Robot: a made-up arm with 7 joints.
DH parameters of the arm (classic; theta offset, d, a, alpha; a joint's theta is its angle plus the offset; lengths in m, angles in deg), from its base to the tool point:
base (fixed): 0 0 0 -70
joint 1: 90 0 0 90
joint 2: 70 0 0 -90
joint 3: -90 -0.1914 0.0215 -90
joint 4: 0 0 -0.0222 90
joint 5: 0 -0.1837 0 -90
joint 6: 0 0 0 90
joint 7: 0 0 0 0
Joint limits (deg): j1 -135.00..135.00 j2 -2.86..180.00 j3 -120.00..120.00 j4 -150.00..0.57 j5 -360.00..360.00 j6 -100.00..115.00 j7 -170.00..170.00
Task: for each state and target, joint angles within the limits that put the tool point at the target. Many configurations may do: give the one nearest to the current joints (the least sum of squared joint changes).
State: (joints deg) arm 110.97 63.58 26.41 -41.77 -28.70 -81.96 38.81
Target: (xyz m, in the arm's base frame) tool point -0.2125 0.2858 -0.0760
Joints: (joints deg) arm 79.18 58.12 18.55 -44.01 -28.70 -81.96 38.81
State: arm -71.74 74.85 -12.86 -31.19 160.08 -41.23 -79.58
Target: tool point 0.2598 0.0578 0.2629
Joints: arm -116.47 47.31 -15.93 -29.00 160.08 -41.23 -79.58
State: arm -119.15 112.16 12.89 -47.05 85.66 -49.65 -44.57
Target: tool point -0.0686 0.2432 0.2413
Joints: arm -114.54 102.19 15.80 -57.91 85.66 -49.65 -44.57
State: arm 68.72 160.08 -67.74 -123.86 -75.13 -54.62 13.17
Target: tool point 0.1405 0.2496 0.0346
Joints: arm 65.96 174.73 -59.23 -93.69 -75.13 -54.62 13.17
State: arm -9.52 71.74 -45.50 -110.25 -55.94 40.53 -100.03
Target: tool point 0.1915 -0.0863 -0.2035
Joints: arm -23.48 25.95 -57.29 -91.81 -55.94 40.53 -100.03
